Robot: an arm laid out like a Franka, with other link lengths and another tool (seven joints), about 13 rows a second.
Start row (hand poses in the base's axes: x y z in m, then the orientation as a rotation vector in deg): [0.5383, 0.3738, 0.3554, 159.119, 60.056, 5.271]
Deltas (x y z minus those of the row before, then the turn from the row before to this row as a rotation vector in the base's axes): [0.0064, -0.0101, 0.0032, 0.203, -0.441, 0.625]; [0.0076, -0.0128, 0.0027, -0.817, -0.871, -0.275]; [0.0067, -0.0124, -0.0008, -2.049, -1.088, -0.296]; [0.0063, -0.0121, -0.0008, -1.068, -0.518, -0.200]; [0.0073, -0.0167, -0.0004, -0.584, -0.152, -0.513]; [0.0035, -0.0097, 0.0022, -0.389, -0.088, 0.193]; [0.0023, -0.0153, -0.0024, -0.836, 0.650, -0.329]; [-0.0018, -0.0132, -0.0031, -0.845, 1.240, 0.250]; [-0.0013, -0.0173, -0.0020, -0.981, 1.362, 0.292]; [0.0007, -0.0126, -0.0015, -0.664, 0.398, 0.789]
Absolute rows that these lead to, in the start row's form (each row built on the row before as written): [0.5447, 0.3637, 0.3586, 158.837, 60.873, 6.071]; [0.5523, 0.3509, 0.3613, 157.948, 60.088, 6.771]; [0.5590, 0.3385, 0.3605, 155.893, 58.946, 7.070]; [0.5653, 0.3264, 0.3597, 154.859, 58.304, 7.149]; [0.5726, 0.3097, 0.3593, 154.527, 57.442, 6.942]; [0.5761, 0.3000, 0.3615, 154.058, 57.599, 6.889]; [0.5784, 0.2847, 0.3591, 153.666, 57.171, 5.515]; [0.5766, 0.2715, 0.3560, 153.157, 57.692, 3.474]; [0.5753, 0.2542, 0.3540, 152.515, 58.263, 1.217]; [0.5760, 0.2416, 0.3525, 151.626, 59.266, 0.514]
